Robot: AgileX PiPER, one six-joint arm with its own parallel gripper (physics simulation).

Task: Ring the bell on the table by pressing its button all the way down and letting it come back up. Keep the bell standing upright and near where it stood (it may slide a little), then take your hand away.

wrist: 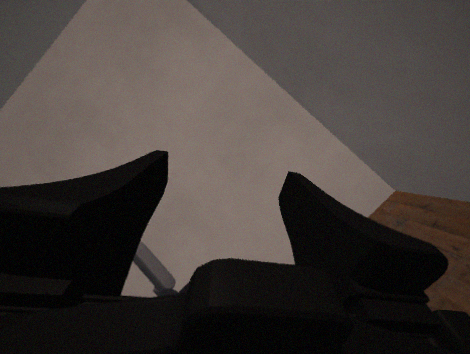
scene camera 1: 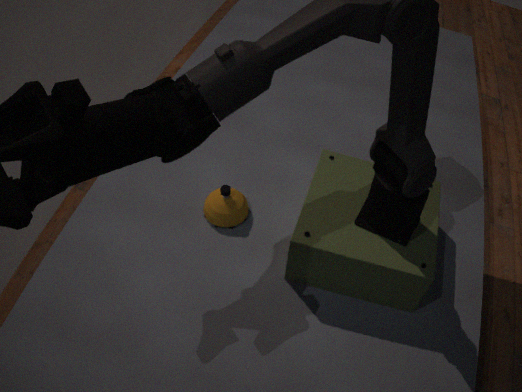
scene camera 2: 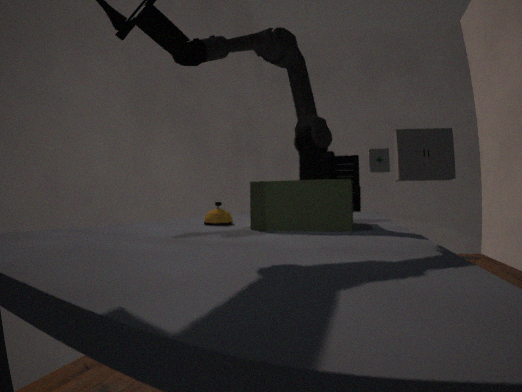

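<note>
The yellow bell [scene camera 1: 226, 210] [scene camera 2: 218, 217] stands upright on the grey table [scene camera 1: 125, 290] [scene camera 2: 150, 255]. Its small black button [scene camera 1: 225, 190] [scene camera 2: 218, 204] is up on top of the dome. My gripper [wrist: 227, 176] is open, with a wide gap between its fingers and nothing between them. In both scene views the hand is at the left, partly cut off by the picture edge, high above the table and well apart from the bell. The bell does not show in the wrist view, where the fingers face a pale wall.
The arm stands on a green block [scene camera 1: 320, 215] [scene camera 2: 300, 205] to the right of the bell. The raised forearm crosses above the table beyond the bell in scene camera 1. A grey cabinet [scene camera 2: 426, 154] hangs on the wall. A grey rod-like fitting [wrist: 157, 267] shows behind the left finger.
</note>
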